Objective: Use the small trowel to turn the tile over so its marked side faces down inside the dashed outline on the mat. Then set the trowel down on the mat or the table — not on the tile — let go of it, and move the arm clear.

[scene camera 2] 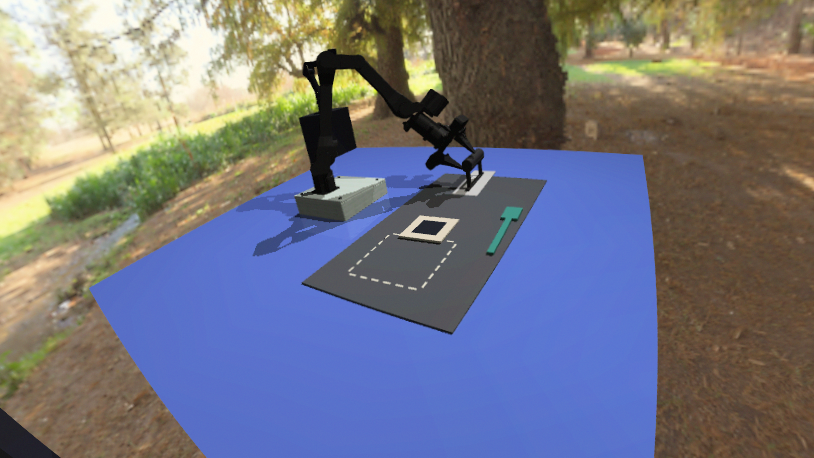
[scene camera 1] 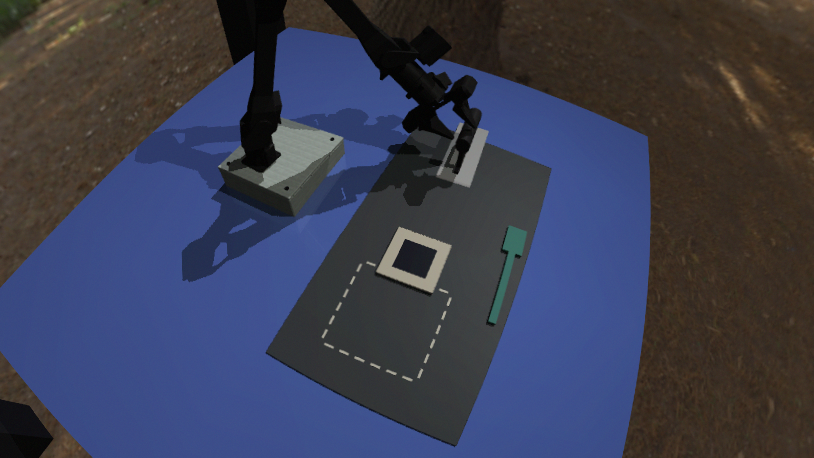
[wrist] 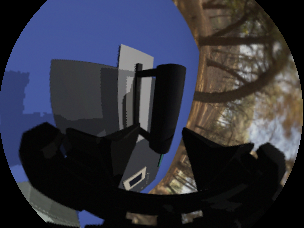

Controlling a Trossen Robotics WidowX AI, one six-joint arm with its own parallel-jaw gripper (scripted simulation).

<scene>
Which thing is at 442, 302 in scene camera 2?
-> A dark mat.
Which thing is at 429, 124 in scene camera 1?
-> My gripper.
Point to a dark mat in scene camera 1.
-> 391, 324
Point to a green trowel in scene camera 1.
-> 515, 238
</scene>
